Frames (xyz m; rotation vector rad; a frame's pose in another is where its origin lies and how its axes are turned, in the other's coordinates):
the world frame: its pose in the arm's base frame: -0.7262 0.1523 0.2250 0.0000 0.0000 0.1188
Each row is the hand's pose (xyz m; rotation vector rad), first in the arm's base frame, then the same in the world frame.
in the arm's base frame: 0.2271 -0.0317 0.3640 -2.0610 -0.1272 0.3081
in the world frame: 0.9248 -0.2957 0.1390 -2.0589 -0.0046 0.2348
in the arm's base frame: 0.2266 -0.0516 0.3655 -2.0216 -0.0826 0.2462
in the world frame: 0.9219 -0.3154 0.1405 -2.0184 0.0375 0.1709
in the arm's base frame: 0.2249 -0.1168 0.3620 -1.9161 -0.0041 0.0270
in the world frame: 0.9125 -0.3799 0.1370 -1.9132 0.1097 -0.0530
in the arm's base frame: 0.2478 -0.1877 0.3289 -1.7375 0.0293 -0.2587
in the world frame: 0.9268 -0.4530 0.1039 -1.7382 0.1328 -0.3458
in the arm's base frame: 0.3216 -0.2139 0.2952 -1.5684 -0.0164 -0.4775
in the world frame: 0.9970 -0.4878 0.0702 -1.5752 0.0772 -0.5706
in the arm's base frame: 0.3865 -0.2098 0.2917 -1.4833 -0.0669 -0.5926
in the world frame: 1.0619 -0.4914 0.0667 -1.4945 0.0214 -0.6884
